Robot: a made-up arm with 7 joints. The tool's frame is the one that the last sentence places.
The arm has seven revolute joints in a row. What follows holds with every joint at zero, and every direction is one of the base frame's. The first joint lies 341.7 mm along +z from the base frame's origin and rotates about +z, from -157.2 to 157.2 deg. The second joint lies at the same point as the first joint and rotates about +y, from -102.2 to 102.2 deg. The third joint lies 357 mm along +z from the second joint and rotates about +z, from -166.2 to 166.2 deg. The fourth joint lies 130.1 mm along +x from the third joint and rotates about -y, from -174.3 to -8.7 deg. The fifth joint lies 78.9 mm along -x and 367.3 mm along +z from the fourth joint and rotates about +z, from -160.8 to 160.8 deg. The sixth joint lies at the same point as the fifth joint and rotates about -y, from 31.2 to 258.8 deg. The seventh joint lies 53.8 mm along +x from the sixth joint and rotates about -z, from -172.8 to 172.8 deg. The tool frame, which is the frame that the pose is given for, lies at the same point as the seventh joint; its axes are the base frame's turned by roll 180, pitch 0 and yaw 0 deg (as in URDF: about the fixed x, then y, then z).
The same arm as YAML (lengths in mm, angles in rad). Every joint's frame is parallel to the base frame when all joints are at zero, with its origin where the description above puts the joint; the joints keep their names.
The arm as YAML. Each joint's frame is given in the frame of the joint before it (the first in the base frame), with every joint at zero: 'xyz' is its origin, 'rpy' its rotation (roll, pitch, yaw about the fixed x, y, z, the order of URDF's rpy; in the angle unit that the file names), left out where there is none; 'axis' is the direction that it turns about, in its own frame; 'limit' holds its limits. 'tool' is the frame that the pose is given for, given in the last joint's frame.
units:
  length: mm
  angle: rad
joints:
  - name: joint 1
    type: revolute
    origin:
      xyz: [0.0, 0.0, 341.7]
    axis: [0.0, 0.0, 1.0]
    limit:
      lower: -2.7437
      upper: 2.7437
  - name: joint 2
    type: revolute
    origin:
      xyz: [0.0, 0.0, 0.0]
    axis: [0.0, 1.0, 0.0]
    limit:
      lower: -1.7837
      upper: 1.7837
  - name: joint 3
    type: revolute
    origin:
      xyz: [0.0, 0.0, 357.0]
    axis: [0.0, 0.0, 1.0]
    limit:
      lower: -2.9007
      upper: 2.9007
  - name: joint 4
    type: revolute
    origin:
      xyz: [130.1, 0.0, 0.0]
    axis: [0.0, -1.0, 0.0]
    limit:
      lower: -3.0421
      upper: -0.1518
  - name: joint 5
    type: revolute
    origin:
      xyz: [-78.9, 0.0, 367.3]
    axis: [0.0, 0.0, 1.0]
    limit:
      lower: -2.8065
      upper: 2.8065
  - name: joint 6
    type: revolute
    origin:
      xyz: [0.0, 0.0, 0.0]
    axis: [0.0, -1.0, 0.0]
    limit:
      lower: 0.5445
      upper: 4.5169
  - name: joint 7
    type: revolute
    origin:
      xyz: [53.8, 0.0, 0.0]
    axis: [0.0, 0.0, -1.0]
    limit:
      lower: -3.0159
      upper: 3.0159
tool:
  origin:
    xyz: [0.0, 0.0, 0.0]
    rpy: [3.1416, 0.0, 0.0]

